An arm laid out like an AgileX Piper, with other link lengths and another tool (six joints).
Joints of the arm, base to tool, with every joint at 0 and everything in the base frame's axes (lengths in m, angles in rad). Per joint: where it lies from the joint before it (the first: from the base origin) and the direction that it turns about. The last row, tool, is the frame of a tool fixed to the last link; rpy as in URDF.
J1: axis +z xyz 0 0 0.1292
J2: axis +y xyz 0 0 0
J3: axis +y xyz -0.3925 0 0.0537
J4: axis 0.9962 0 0.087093 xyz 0.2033 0 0.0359
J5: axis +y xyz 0 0 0
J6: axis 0.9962 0 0.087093 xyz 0.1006 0 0.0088
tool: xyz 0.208 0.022 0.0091 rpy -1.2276 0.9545 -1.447
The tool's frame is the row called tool.
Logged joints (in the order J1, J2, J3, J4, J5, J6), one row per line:
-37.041, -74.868, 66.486, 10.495, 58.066, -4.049
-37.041, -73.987, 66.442, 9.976, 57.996, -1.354
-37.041, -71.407, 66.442, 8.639, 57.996, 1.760
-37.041, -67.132, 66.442, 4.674, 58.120, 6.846
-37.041, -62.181, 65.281, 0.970, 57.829, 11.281
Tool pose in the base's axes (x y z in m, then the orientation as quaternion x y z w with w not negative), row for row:
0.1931, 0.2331, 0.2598, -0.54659, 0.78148, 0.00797, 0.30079
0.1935, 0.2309, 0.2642, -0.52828, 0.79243, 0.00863, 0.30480
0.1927, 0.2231, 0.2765, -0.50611, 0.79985, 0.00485, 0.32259
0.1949, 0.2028, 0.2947, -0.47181, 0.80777, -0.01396, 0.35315
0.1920, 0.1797, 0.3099, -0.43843, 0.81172, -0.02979, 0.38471
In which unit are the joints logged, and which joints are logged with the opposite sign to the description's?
The joints are logged in degrees. Opposite sign: J1, J2, J3.
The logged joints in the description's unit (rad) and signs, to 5 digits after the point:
0.64649, 1.30669, -1.16040, 0.18317, 1.01344, -0.07067
0.64649, 1.29132, -1.15963, 0.17411, 1.01222, -0.02363
0.64649, 1.24629, -1.15963, 0.15078, 1.01222, 0.03072
0.64649, 1.17167, -1.15963, 0.08158, 1.01439, 0.11949
0.64649, 1.08526, -1.13937, 0.01693, 1.00931, 0.19689

